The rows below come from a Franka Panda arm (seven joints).
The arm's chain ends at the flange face. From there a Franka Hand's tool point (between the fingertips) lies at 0.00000 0.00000 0.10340 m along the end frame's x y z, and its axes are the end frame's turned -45 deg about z.
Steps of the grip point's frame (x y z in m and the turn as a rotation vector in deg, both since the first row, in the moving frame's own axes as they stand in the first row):
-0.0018 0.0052 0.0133 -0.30 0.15 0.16
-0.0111 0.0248 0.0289 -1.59 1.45 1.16
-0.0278 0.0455 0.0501 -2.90 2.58 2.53
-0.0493 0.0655 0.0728 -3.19 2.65 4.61
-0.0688 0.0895 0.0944 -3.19 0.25 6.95
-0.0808 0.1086 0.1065 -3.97 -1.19 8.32
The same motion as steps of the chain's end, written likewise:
0.0018 0.0048 0.0133 -0.11 0.32 0.16
0.0058 0.0252 0.0290 -0.10 2.15 1.16
0.0055 0.0513 0.0503 -0.23 3.87 2.53
0.0040 0.0802 0.0731 -0.38 4.13 4.61
0.0105 0.1079 0.0946 -2.08 2.43 6.95
0.0166 0.1271 0.1068 -3.65 1.97 8.32

